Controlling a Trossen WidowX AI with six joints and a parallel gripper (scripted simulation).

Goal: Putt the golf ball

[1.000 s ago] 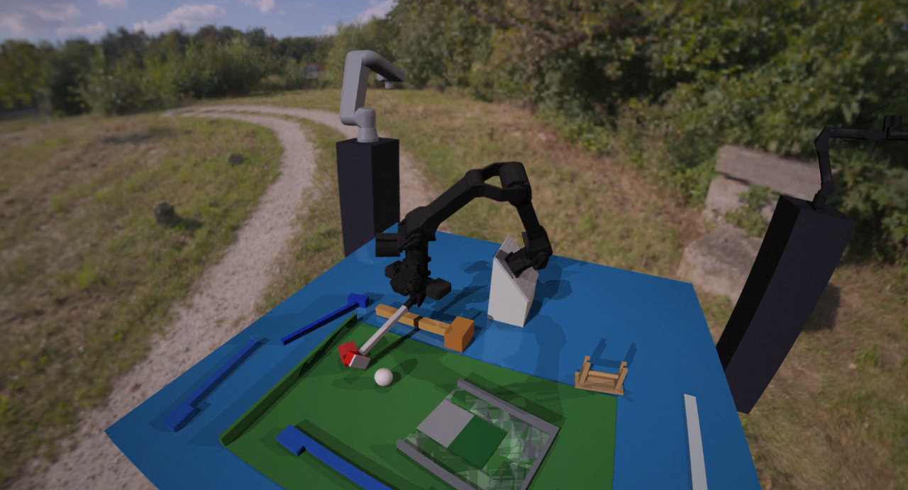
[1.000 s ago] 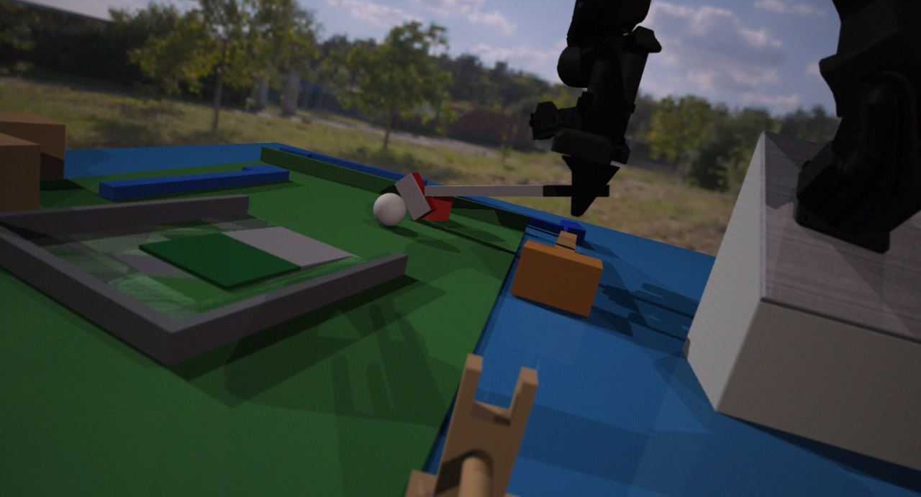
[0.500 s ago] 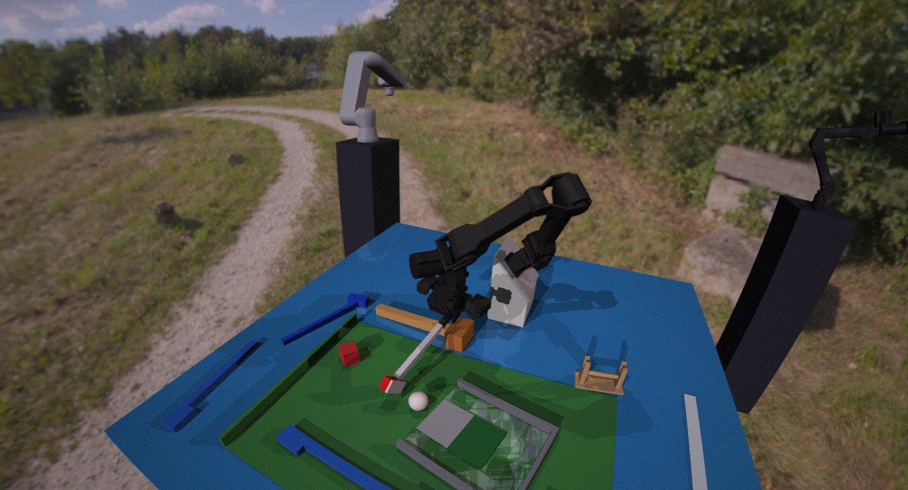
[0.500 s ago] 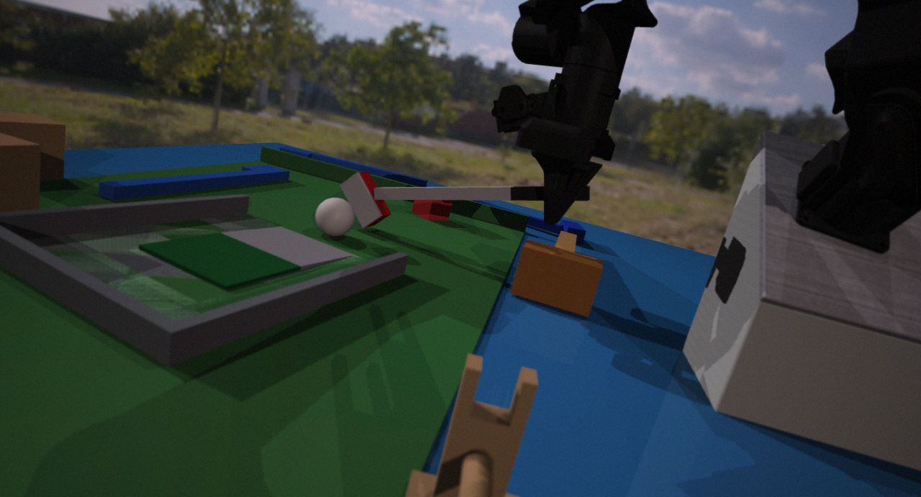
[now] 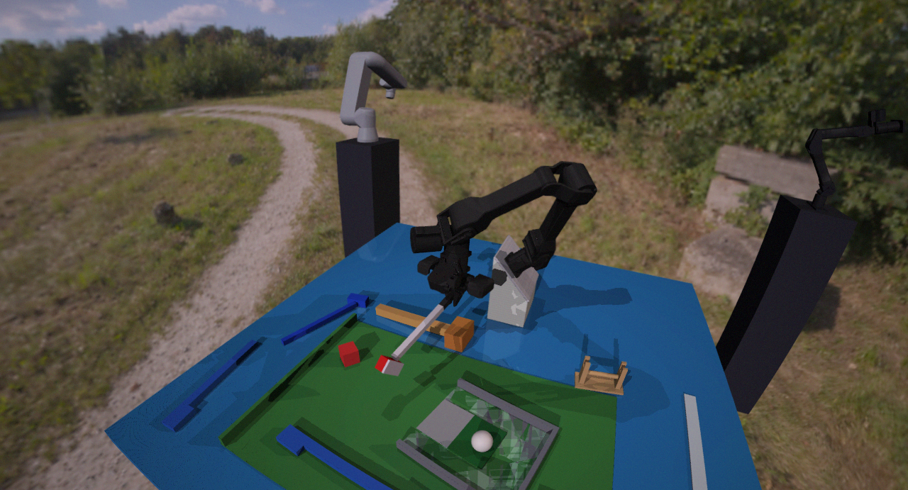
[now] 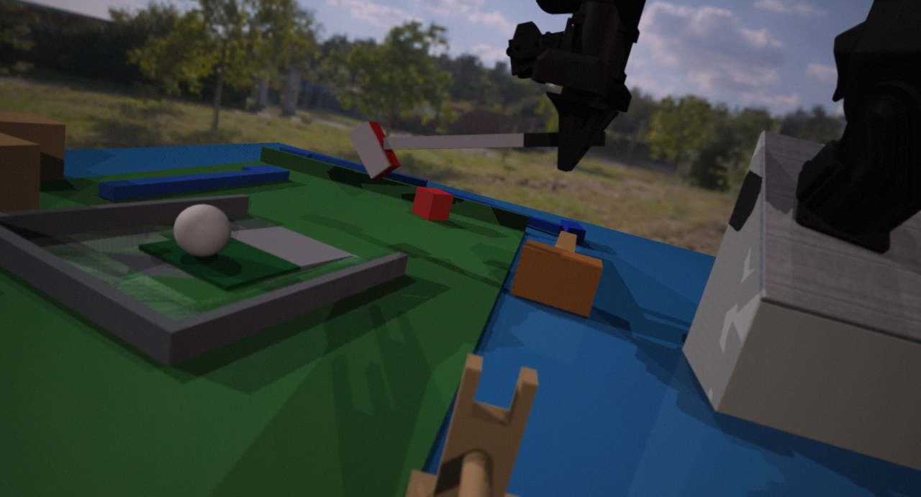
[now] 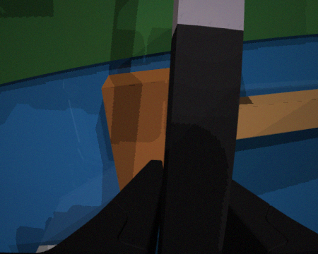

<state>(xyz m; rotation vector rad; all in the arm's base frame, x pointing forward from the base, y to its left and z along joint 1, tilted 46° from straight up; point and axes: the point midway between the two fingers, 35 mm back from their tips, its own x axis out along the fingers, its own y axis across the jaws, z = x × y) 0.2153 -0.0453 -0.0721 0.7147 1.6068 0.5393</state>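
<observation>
Right now my gripper tip is 120 mm short of the red putter and 10 mm to the left of it. From my gripper tip the other things lie so: white golf ball (250 mm ahead, 190 mm to the left, 100 mm below); then small red cube (190 mm ahead, 190 mm to the right, 110 mm below); then wooden stand (30 mm behind, 390 mm to the left, 100 mm below).
</observation>
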